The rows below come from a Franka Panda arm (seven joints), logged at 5 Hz.
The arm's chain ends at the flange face. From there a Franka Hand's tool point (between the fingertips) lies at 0.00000 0.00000 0.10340 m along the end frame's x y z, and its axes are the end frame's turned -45 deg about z.
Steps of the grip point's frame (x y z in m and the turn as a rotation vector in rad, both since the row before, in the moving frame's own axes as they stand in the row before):
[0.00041 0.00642 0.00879 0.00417 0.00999 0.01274]
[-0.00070 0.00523 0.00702 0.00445 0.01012 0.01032]
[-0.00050 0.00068 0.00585 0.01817 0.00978 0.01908]
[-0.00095 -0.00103 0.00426 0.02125 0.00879 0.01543]
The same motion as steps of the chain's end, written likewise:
[0.00440 0.00528 0.00880 0.01001 0.00412 0.01274]
[0.00278 0.00526 0.00703 0.01030 0.00401 0.01032]
[0.00072 0.00288 0.00587 0.01976 -0.00593 0.01908]
[-0.00051 0.00215 0.00429 0.02124 -0.00881 0.01543]

